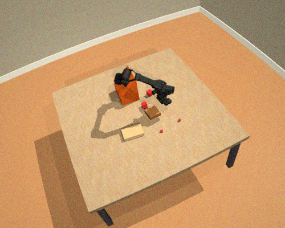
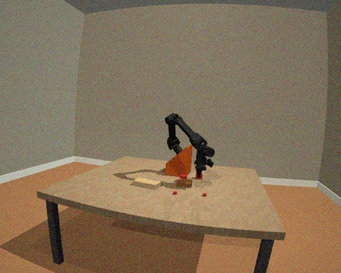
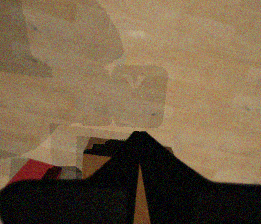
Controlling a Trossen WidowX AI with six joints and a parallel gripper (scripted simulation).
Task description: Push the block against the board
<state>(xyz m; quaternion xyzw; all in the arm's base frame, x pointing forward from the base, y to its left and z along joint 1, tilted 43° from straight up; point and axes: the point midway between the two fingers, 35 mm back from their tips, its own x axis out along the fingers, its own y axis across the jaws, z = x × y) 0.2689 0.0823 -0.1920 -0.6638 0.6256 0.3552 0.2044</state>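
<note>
Right now the square block is 1 cm ahead of my gripper tip, 9 cm to the right of it and 5 cm below it. Round my gripper tip: board 12 cm ahead, 31 cm to the right, 5 cm below.
</note>
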